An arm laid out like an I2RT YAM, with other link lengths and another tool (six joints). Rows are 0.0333 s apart.
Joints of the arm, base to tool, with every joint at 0 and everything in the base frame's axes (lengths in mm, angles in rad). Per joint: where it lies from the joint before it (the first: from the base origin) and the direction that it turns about. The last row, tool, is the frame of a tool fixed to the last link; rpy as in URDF.
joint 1: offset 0 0 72.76 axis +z
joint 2: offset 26 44.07 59.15 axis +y
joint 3: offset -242.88 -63.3 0 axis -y
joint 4: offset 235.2 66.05 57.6 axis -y
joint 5: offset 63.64 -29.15 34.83 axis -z
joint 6: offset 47.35 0 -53.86 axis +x
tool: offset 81 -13 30 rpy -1.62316 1.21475 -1.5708
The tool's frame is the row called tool.
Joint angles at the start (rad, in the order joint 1, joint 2, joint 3, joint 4, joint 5, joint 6): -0.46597, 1.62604, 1.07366, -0.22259, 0.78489, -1.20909
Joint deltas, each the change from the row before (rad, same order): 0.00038, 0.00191, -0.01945, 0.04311, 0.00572, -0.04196; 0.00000, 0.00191, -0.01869, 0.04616, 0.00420, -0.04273; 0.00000, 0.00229, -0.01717, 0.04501, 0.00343, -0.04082; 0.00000, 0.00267, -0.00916, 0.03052, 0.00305, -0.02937; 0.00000, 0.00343, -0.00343, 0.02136, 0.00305, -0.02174; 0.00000, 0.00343, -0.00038, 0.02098, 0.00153, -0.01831; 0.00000, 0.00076, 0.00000, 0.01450, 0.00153, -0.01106; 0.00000, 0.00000, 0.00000, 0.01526, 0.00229, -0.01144; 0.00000, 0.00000, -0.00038, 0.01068, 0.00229, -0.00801
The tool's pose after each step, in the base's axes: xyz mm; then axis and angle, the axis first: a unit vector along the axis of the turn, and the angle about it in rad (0 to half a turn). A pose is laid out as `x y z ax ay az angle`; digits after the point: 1 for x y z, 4 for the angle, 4 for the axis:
328.1 -228.0 180.0 0.3281 -0.8145 0.4785 2.8893
329.2 -228.3 177.5 0.3378 -0.8063 0.4855 2.8783
330.5 -228.7 175.4 0.3465 -0.7984 0.4924 2.8683
331.7 -229.3 174.5 0.3525 -0.7926 0.4975 2.8604
332.9 -230.0 174.3 0.3564 -0.7883 0.5016 2.8541
334.9 -230.8 175.3 0.3585 -0.7842 0.5065 2.8522
336.1 -231.5 176.7 0.3587 -0.7815 0.5106 2.8523
337.2 -232.2 178.6 0.3583 -0.7786 0.5152 2.8523
337.9 -232.7 179.8 0.3580 -0.7766 0.5184 2.8515

